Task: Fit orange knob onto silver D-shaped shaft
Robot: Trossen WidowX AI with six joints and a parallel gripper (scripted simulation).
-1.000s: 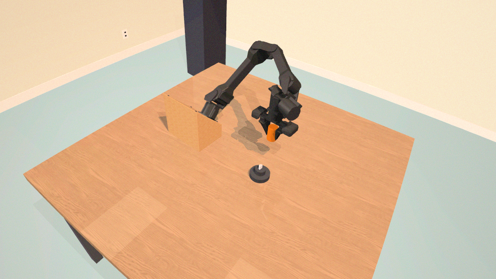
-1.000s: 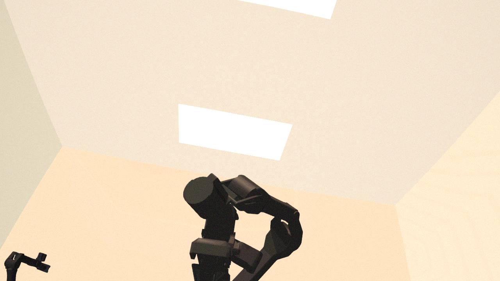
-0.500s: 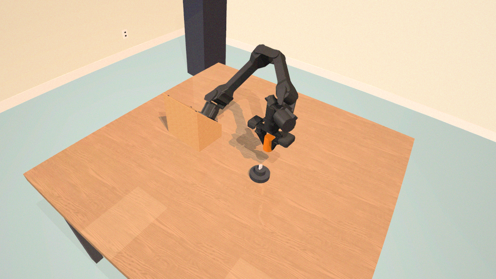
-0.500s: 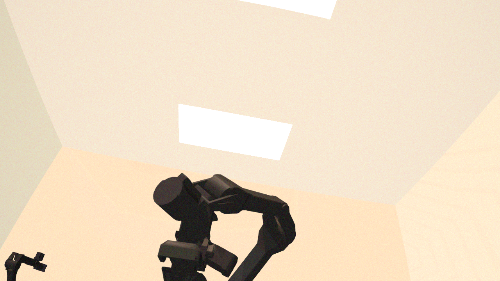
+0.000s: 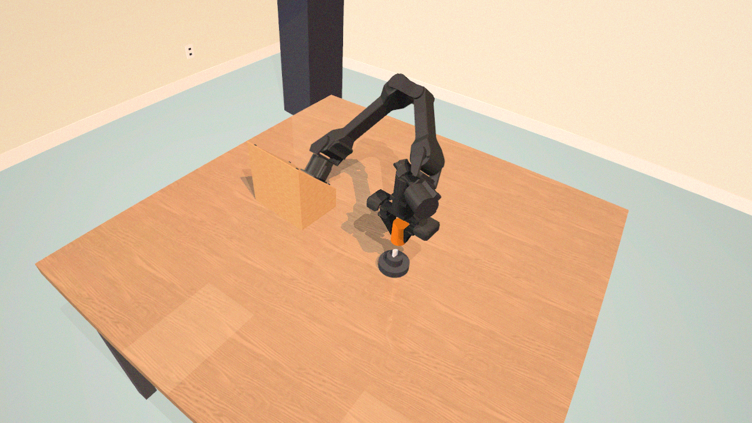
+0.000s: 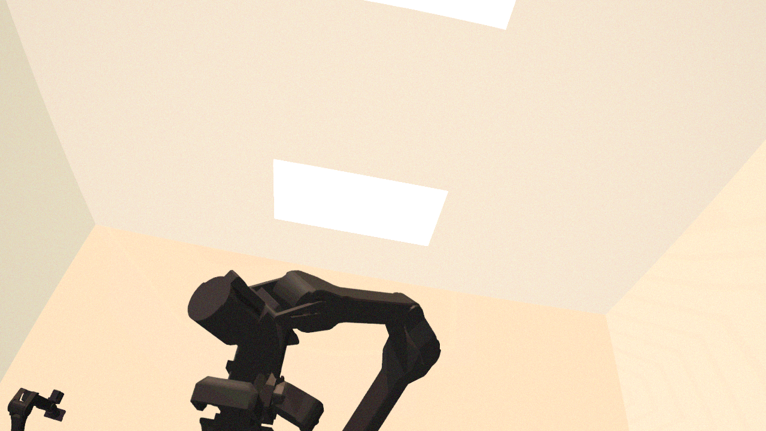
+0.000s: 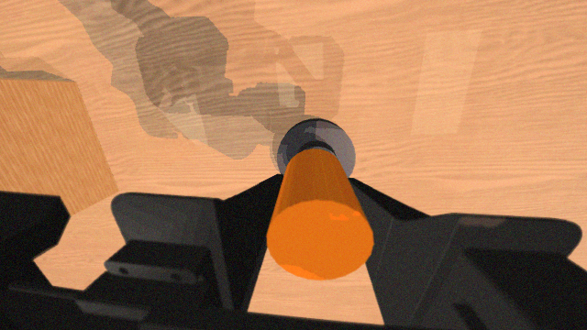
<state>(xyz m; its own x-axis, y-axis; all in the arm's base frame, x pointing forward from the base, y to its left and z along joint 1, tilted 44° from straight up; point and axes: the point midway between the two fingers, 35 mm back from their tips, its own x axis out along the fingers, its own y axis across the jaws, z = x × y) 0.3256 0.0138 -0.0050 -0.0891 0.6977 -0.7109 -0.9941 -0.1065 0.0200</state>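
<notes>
My gripper tip is now 60 mm above the round dark pedestal and 10 mm to the left of it. The rest, counted from my gripper tip: orange knob: 40 mm above.
</notes>
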